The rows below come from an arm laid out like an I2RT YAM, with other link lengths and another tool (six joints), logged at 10 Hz.
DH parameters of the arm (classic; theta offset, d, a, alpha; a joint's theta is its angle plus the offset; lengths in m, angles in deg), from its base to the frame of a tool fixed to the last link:
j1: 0 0.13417 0.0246 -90
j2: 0 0 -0.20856 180
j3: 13.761 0 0.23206 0
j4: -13.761 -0.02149 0.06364 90
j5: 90 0.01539 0 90
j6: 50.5 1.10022 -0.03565 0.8
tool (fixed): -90 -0.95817 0 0
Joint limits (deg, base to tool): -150..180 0..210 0..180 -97..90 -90..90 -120..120
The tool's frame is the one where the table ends.
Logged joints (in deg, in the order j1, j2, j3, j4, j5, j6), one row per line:
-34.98, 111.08, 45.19, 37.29, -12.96, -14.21
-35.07, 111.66, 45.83, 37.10, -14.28, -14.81
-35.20, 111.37, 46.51, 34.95, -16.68, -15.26
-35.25, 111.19, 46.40, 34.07, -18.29, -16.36
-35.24, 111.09, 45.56, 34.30, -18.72, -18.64
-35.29, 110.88, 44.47, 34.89, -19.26, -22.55
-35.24, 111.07, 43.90, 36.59, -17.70, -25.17
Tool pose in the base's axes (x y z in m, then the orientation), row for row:
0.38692, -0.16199, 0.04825, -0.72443, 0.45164, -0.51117, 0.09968
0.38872, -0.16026, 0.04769, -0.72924, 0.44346, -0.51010, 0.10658
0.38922, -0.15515, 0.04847, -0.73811, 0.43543, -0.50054, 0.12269
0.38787, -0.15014, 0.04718, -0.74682, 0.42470, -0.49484, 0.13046
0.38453, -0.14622, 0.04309, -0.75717, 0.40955, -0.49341, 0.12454
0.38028, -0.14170, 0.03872, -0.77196, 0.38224, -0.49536, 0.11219
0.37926, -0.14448, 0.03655, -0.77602, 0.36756, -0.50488, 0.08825
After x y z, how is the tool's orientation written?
As a quaternion, x y z w.
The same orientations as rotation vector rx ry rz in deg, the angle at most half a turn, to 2 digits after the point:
-122.72, 76.51, -86.59
-123.04, 74.82, -86.07
-123.39, 72.79, -83.67
-124.29, 70.68, -82.36
-126.44, 68.39, -82.40
-129.83, 64.28, -83.31
-132.34, 62.68, -86.10

